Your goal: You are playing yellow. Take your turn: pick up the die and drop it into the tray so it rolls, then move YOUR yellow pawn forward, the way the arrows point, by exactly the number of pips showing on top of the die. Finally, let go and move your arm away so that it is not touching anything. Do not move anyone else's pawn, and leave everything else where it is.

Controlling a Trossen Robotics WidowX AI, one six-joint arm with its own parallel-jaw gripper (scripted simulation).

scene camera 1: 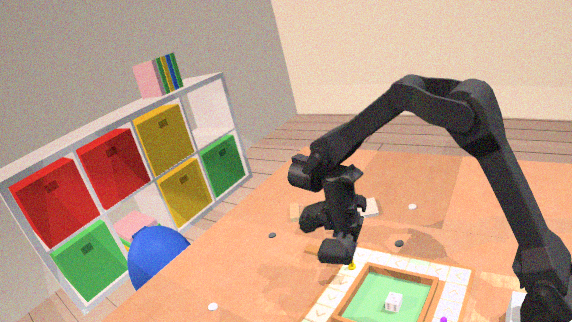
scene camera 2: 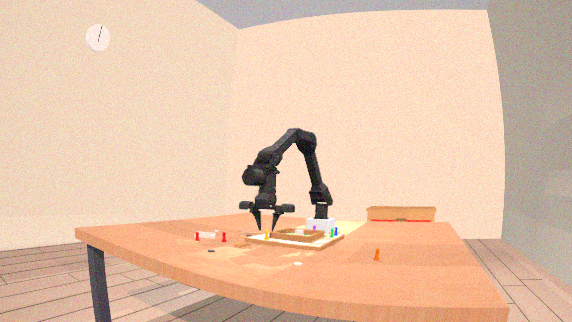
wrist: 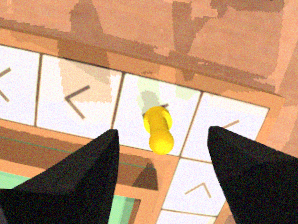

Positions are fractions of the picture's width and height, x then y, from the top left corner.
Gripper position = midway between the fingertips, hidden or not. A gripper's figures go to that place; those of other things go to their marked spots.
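A yellow pawn (wrist: 0.53,0.54) sits 12 cm from the lens, and my own gripper (wrist: 0.55,0.61) is at 10 cm from the lens.
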